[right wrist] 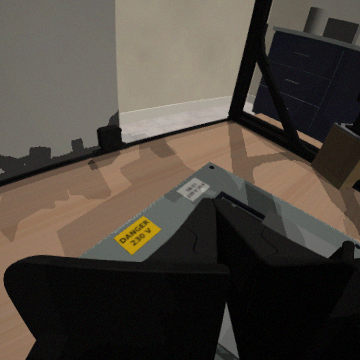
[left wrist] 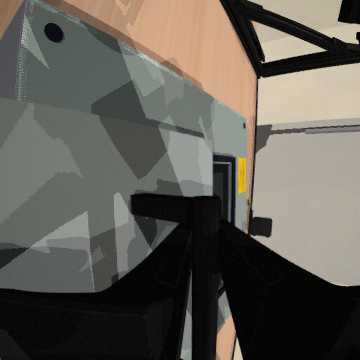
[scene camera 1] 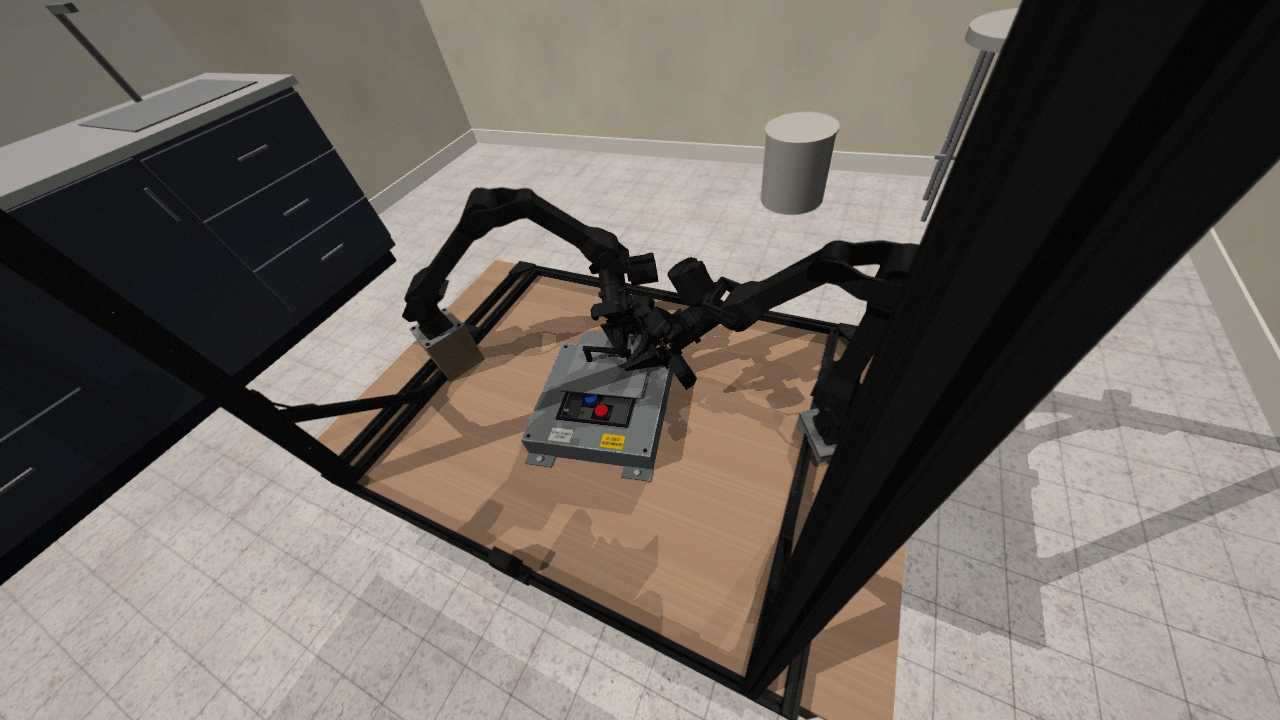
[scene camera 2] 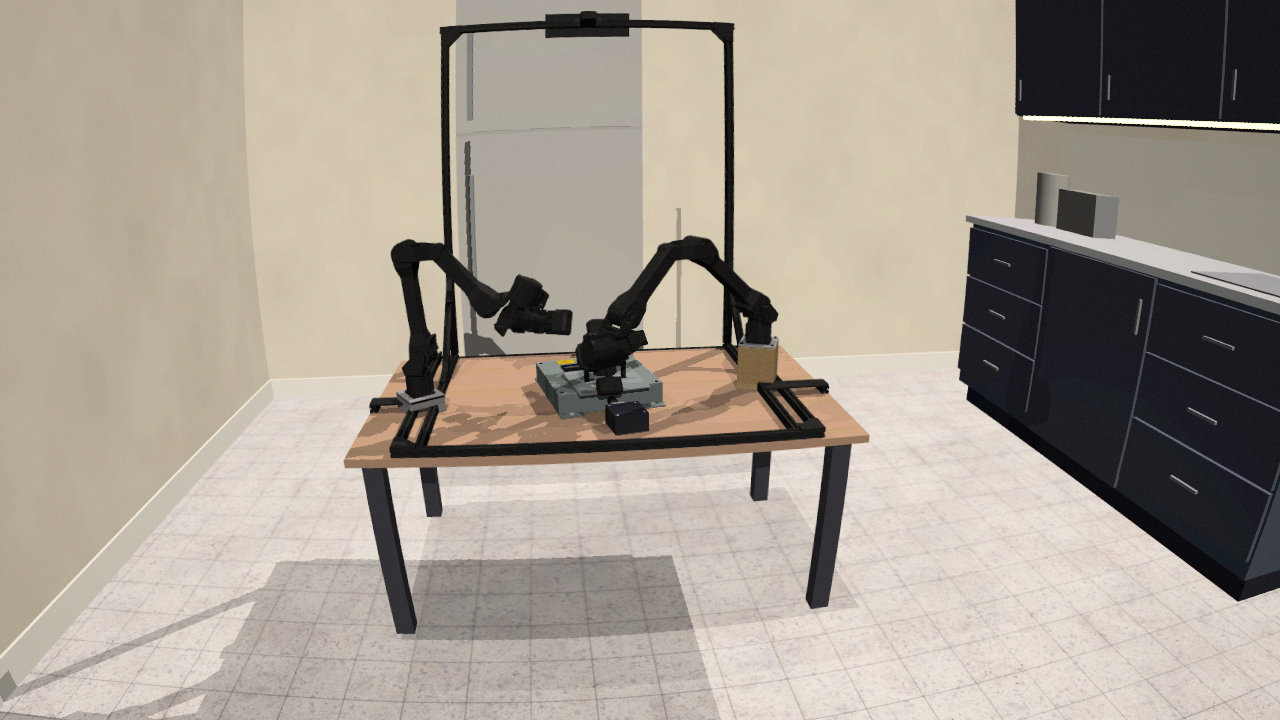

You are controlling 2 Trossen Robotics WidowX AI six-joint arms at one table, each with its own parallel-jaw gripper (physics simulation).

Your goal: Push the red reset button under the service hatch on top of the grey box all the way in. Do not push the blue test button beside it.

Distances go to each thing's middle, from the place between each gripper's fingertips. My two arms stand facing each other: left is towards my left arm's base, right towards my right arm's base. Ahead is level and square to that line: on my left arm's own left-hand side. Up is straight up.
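Labels:
Relative to my right hand: service hatch (scene camera 1: 596,368) 90 mm to the left, 100 mm ahead, 100 mm below; grey box (scene camera 1: 635,448) 80 mm to the left, 80 mm ahead, 150 mm below.
My left hand is 1 cm short of the service hatch, 4 cm to the right of it and 1 cm above it. Relative to the same left hand, the grey box is 2 cm behind, 2 cm to the left and 7 cm below.

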